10 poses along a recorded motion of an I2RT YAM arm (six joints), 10 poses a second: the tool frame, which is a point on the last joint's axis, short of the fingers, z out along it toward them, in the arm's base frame.
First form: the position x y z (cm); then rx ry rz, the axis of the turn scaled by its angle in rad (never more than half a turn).
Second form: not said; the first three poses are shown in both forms.
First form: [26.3, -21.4, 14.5, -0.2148, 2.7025, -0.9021]
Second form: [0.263, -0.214, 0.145, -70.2, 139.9, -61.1]
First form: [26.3, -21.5, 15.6, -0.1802, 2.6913, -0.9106]
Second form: [0.263, -0.215, 0.156, -68.9, 139.2, -61.3]
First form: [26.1, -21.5, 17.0, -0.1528, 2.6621, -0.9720]
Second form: [0.261, -0.215, 0.170, -69.2, 136.5, -62.7]
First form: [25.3, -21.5, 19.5, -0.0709, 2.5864, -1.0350]
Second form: [0.253, -0.215, 0.195, -65.8, 132.1, -62.7]
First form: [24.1, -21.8, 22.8, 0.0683, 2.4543, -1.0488]
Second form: [0.241, -0.218, 0.228, -56.9, 126.8, -60.1]
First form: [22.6, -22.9, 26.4, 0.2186, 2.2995, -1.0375]
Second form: [0.226, -0.229, 0.264, -47.1, 121.0, -57.9]
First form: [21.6, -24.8, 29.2, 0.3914, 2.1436, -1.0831]
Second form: [0.216, -0.248, 0.292, -39.9, 114.3, -60.6]
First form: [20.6, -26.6, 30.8, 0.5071, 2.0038, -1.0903]
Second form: [0.206, -0.266, 0.308, -33.4, 108.9, -61.8]
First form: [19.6, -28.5, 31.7, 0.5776, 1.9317, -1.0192]
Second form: [0.196, -0.285, 0.317, -27.0, 107.6, -60.3]
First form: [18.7, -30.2, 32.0, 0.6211, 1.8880, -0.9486]
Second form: [0.187, -0.302, 0.320, -22.1, 107.2, -58.5]
